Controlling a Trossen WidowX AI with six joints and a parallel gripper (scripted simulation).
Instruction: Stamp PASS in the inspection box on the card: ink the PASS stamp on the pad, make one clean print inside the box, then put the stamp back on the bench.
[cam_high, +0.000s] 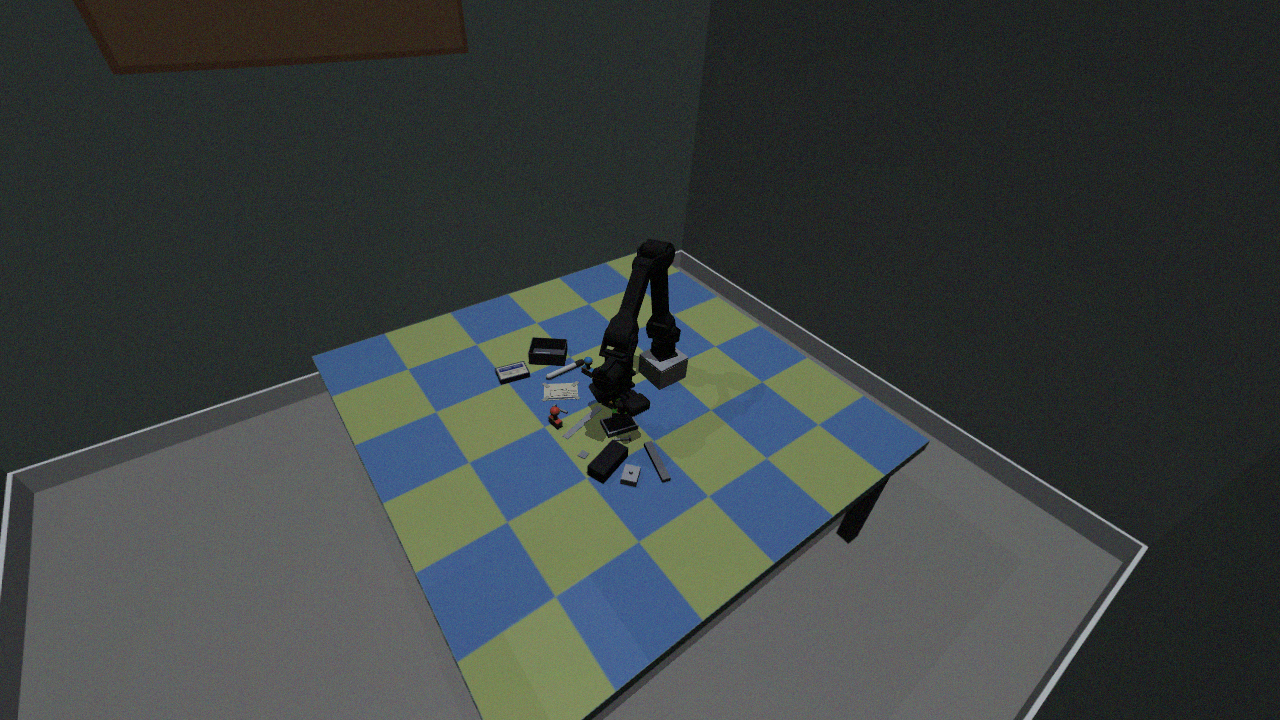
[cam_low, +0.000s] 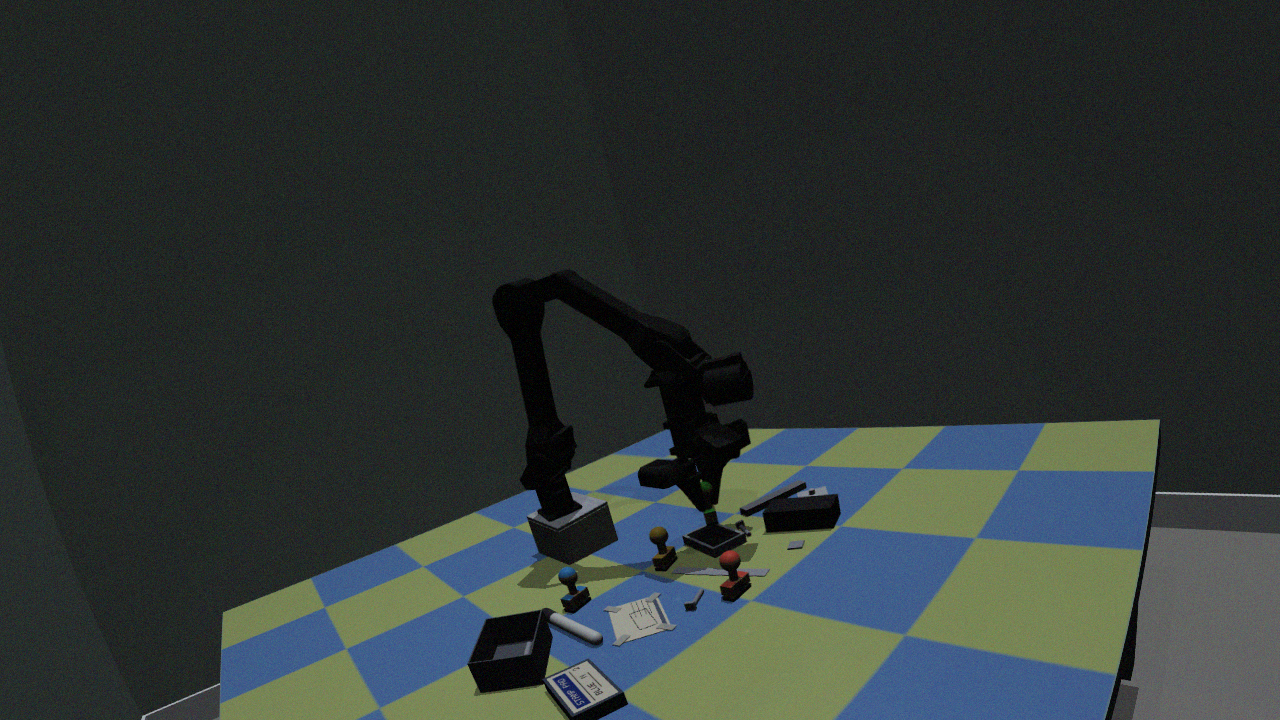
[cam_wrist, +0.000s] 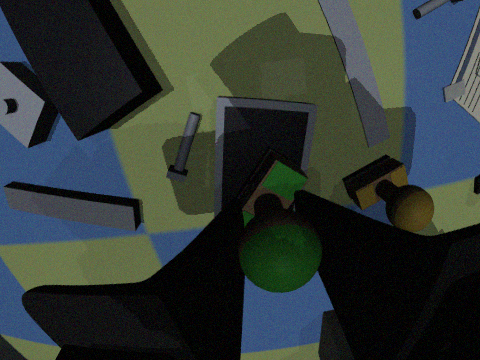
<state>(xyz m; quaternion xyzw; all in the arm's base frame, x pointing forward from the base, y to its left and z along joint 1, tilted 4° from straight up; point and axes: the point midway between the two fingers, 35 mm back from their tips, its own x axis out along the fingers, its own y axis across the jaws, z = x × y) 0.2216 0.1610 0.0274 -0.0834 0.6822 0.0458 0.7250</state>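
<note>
The dark ink pad lies 60 mm below my gripper tip. The rest, counted from my gripper tip: yellow-knobbed stamp (90 mm to the right, 40 mm below, 10 mm behind); grey ruler (80 mm ahead, 60 mm to the right, 60 mm below); green-knobbed stamp (right at my gripper tip).
</note>
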